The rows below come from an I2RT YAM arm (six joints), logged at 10 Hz.
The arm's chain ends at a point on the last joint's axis. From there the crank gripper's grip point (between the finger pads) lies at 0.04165 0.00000 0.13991 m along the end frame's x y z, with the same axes.
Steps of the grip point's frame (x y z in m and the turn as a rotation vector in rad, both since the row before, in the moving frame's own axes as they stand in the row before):
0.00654 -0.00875 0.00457 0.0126 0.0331 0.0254
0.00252 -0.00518 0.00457 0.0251 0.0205 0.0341
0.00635 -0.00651 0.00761 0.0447 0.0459 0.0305
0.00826 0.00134 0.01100 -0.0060 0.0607 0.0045
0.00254 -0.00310 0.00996 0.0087 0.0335 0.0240
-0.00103 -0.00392 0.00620 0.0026 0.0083 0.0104
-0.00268 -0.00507 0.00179 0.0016 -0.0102 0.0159
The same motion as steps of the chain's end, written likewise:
0.00192 -0.00811 0.00603 0.0126 0.0331 0.0254
-0.00037 -0.00315 0.00548 0.0251 0.0205 0.0341
-0.00010 -0.00167 0.00978 0.0447 0.0459 0.0305
-0.00015 0.00030 0.01379 -0.0060 0.0607 0.0045
-0.00212 -0.00294 0.01143 0.0087 0.0335 0.0240
-0.00219 -0.00400 0.00655 0.0026 0.0083 0.0104
-0.00125 -0.00550 0.00137 0.0016 -0.0102 0.0159

